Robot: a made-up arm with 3 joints. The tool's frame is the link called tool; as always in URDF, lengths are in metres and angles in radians.
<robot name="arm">
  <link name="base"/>
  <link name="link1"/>
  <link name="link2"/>
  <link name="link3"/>
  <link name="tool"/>
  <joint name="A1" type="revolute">
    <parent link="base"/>
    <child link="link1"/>
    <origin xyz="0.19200 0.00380 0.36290" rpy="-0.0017 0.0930 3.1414"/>
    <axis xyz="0 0 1"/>
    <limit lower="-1.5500" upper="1.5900" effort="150" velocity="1.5"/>
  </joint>
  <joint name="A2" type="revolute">
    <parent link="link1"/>
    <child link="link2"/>
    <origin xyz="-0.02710 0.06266 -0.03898" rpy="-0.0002 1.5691 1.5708"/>
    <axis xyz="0 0 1"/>
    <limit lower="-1.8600" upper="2.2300" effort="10" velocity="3.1"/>
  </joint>
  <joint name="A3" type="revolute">
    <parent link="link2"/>
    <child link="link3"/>
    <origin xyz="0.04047 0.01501 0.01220" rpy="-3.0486 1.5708 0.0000"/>
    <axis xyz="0 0 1"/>
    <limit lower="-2.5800" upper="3.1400" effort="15" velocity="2.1"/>
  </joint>
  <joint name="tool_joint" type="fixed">
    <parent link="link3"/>
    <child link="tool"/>
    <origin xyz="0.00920 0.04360 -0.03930" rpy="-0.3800 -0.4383 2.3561"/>
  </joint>
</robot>
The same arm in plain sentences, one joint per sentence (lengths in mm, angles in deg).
The arm has three revolute joints in a row. What follows holds with every joint at zero, and every direction is one of the base frame's. The first joint lies 192 mm along +x and 3.8 mm along +y and 362.9 mm along +z from the base frame's origin and rotates about the direction (-0.092898, -0.0017, 0.995674), from -88.81 to 91.1 deg. The second joint lies 30.6 mm along +x and 62.6 mm along -y and 36.4 mm along -z from the first joint and rotates about -y, from -106.57 to 127.77 deg. The third joint lies 18.7 mm along +x and 12.2 mm along -y and 38.9 mm along -z from the second joint and rotates about +z, from -147.82 to 179.91 deg. The tool frame, which is the frame that the pose is given for, lies 43.6 mm along -x and 9.2 mm along +y and 39.3 mm along -z from the third joint; its axes are the base frame's turned by roll -21.77, pitch -25.11 and yaw -135.01 deg (as in URDF: about the fixed x, then y, then z).
